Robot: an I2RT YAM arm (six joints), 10 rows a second.
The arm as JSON. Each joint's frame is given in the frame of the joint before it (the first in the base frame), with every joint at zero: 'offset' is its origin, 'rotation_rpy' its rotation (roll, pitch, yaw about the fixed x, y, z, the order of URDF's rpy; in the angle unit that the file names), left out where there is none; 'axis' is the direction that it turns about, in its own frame. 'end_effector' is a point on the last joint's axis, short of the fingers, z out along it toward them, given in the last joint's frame.
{
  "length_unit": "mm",
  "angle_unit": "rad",
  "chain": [
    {
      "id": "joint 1",
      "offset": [
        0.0,
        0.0,
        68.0
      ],
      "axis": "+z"
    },
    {
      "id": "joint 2",
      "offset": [
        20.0,
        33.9,
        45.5
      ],
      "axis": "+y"
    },
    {
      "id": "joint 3",
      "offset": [
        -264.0,
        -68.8,
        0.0
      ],
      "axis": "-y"
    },
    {
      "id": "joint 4",
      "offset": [
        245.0,
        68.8,
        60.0
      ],
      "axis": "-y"
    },
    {
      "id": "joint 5",
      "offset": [
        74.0,
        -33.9,
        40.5
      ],
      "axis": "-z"
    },
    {
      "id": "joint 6",
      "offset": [
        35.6,
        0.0,
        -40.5
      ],
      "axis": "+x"
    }
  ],
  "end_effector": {
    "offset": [
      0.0,
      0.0,
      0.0
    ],
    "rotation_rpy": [
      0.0,
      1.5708,
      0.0
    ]
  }
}
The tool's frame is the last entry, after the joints.
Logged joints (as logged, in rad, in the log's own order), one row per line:
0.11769, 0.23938, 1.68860, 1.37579, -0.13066, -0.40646
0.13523, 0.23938, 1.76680, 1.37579, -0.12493, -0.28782
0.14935, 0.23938, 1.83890, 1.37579, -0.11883, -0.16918
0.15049, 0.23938, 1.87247, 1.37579, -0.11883, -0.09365
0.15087, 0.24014, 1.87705, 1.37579, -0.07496, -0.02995
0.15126, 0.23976, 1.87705, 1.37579, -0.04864, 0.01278
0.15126, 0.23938, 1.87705, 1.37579, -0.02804, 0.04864
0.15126, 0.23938, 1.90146, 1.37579, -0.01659, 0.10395
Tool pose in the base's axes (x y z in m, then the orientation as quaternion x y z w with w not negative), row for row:
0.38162, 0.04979, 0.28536, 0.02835, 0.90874, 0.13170, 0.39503
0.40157, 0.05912, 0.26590, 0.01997, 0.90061, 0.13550, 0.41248
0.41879, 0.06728, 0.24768, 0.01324, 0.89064, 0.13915, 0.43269
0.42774, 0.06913, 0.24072, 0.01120, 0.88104, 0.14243, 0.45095
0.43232, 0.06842, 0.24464, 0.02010, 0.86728, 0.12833, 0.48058
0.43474, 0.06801, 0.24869, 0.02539, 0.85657, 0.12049, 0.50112
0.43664, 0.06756, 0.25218, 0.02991, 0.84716, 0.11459, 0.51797
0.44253, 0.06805, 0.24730, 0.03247, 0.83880, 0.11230, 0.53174
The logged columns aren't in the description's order. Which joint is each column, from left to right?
Columns, left to right: joint 1, joint 6, joint 2, joint 3, joint 5, joint 4.
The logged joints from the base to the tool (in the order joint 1, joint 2, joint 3, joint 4, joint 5, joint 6), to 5 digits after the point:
0.11769, 1.68860, 1.37579, -0.40646, -0.13066, 0.23938
0.13523, 1.76680, 1.37579, -0.28782, -0.12493, 0.23938
0.14935, 1.83890, 1.37579, -0.16918, -0.11883, 0.23938
0.15049, 1.87247, 1.37579, -0.09365, -0.11883, 0.23938
0.15087, 1.87705, 1.37579, -0.02995, -0.07496, 0.24014
0.15126, 1.87705, 1.37579, 0.01278, -0.04864, 0.23976
0.15126, 1.87705, 1.37579, 0.04864, -0.02804, 0.23938
0.15126, 1.90146, 1.37579, 0.10395, -0.01659, 0.23938

